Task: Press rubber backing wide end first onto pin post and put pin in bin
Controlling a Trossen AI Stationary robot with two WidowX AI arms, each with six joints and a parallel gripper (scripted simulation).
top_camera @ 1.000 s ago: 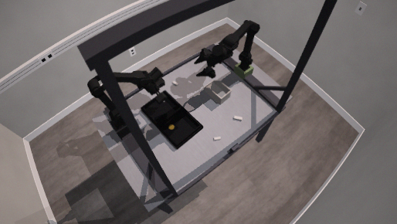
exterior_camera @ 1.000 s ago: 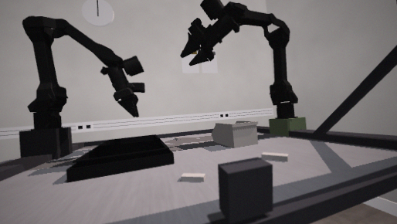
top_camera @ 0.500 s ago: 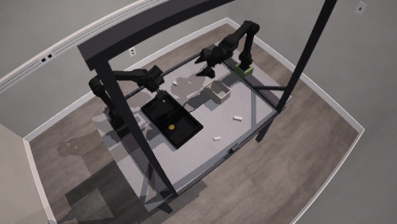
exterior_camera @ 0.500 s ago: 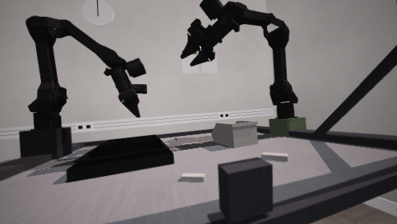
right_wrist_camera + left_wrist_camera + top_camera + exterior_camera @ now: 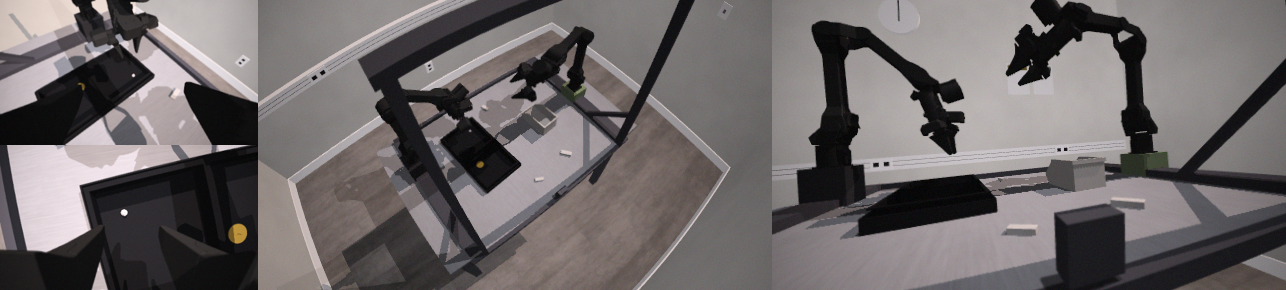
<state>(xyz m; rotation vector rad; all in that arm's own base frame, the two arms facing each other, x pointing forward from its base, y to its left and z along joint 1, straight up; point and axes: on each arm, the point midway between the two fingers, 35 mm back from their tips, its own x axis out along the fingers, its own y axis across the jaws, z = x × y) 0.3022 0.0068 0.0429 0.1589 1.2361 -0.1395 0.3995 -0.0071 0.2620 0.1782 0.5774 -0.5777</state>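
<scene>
My left hand is 10 mm short of the rubber backing, 20 mm to the left of it and 140 mm above it. Also, from my left hand: pin 190 mm behind, 20 mm to the left, 140 mm below; then light grey bin 110 mm behind, 360 mm to the right, 110 mm below; then black tray 130 mm behind, 130 mm below.
</scene>
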